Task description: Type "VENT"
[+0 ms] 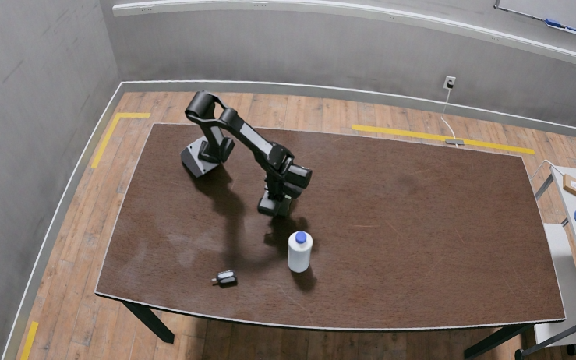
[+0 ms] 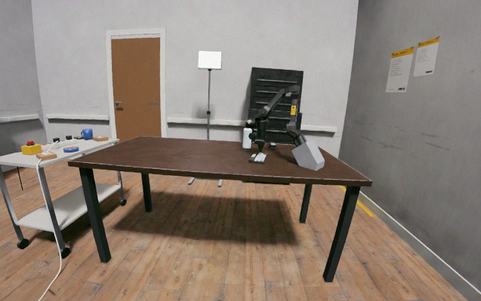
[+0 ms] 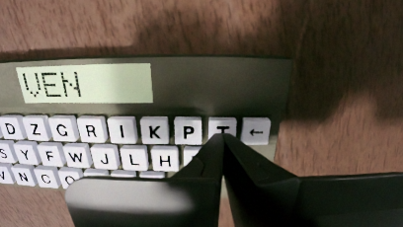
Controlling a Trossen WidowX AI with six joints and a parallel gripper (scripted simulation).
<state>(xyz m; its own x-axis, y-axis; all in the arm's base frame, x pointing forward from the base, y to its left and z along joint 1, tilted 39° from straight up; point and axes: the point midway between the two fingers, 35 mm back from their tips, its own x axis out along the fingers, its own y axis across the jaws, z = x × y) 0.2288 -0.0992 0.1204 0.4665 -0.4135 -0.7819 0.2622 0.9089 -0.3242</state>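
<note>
The left-arrow key lies 20 mm to the right of my hand and 40 mm below it. Round my hand: dark object (160 mm behind, 270 mm to the right, 40 mm below); white bottle (70 mm ahead, 210 mm to the right, 20 mm above).
</note>
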